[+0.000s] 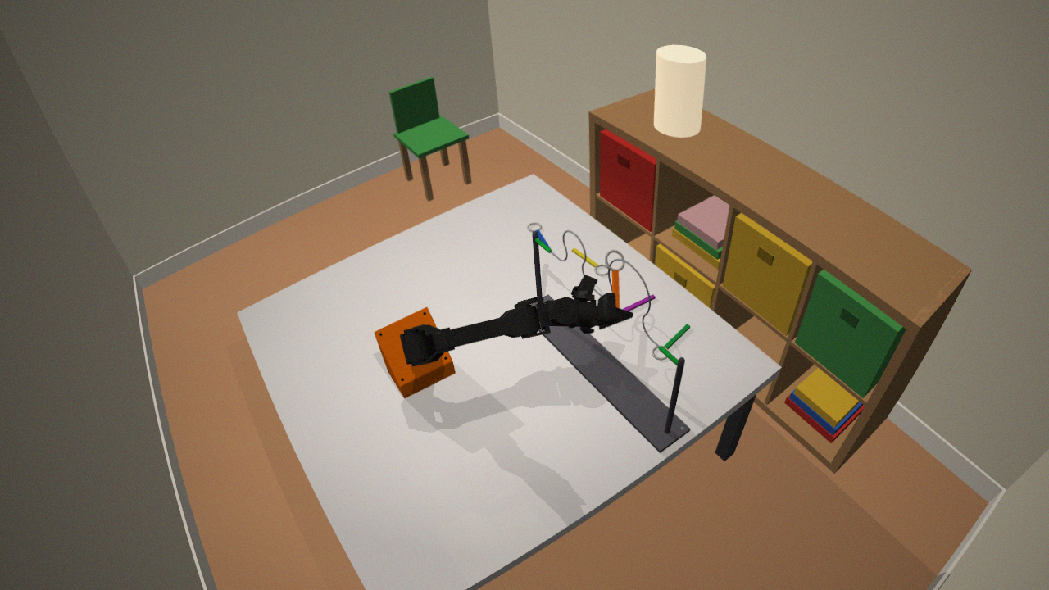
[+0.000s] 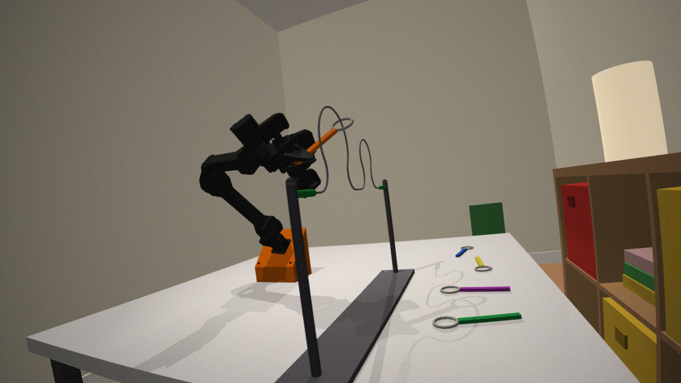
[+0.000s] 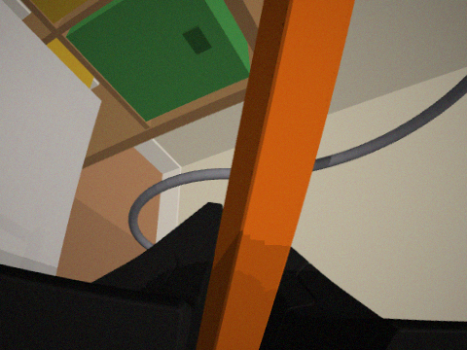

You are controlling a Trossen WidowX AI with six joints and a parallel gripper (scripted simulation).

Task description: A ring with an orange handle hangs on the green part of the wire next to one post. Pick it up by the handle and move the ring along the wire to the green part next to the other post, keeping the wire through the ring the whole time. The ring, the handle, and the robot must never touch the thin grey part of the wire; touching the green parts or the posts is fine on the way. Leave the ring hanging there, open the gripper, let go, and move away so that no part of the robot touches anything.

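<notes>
The ring with orange handle lies 7 cm to the left of my gripper tip and 6 cm above it. From my gripper tip the other things lie so: purple-handled ring: 35 cm below, 30 cm to the left, 21 cm ahead; then green-handled ring: 35 cm below, 23 cm ahead, 11 cm to the left.
</notes>
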